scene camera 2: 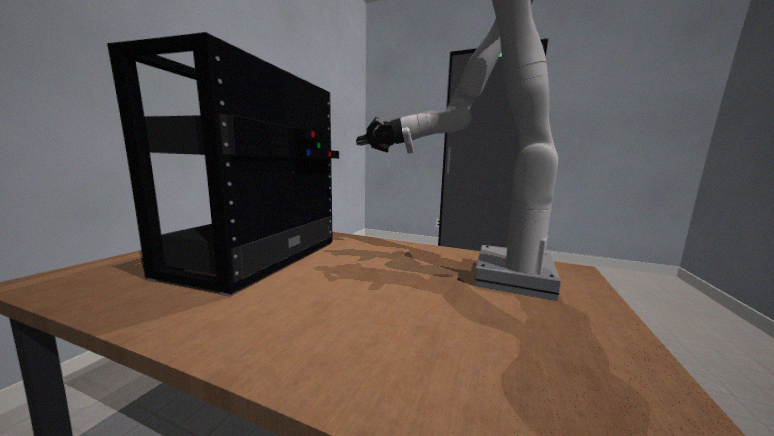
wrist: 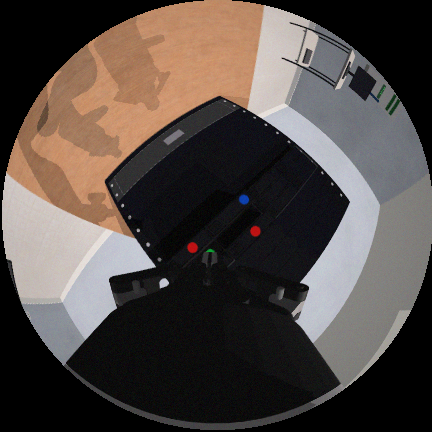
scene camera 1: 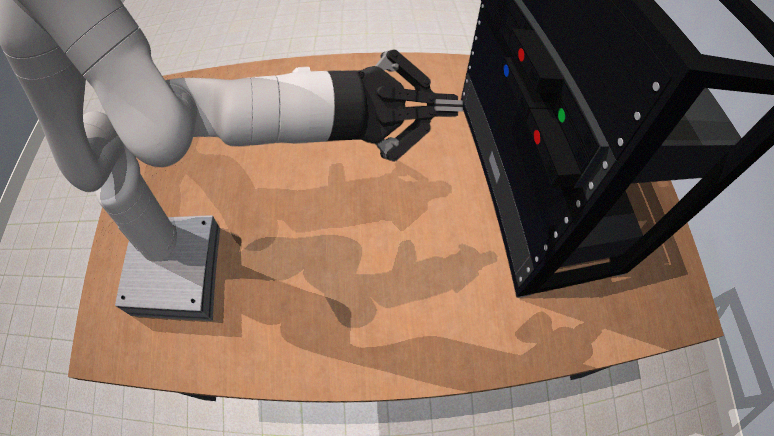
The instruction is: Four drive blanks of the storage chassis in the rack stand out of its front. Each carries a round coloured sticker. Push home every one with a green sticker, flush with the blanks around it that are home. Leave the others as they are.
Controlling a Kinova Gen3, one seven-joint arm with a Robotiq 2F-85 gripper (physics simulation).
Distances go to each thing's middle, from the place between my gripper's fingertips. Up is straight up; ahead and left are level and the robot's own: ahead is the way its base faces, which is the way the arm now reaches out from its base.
Now: the black rack (scene camera 1: pixel 630 102) 25 cm ahead of my hand, 20 cm to the left of it and 11 cm below it.
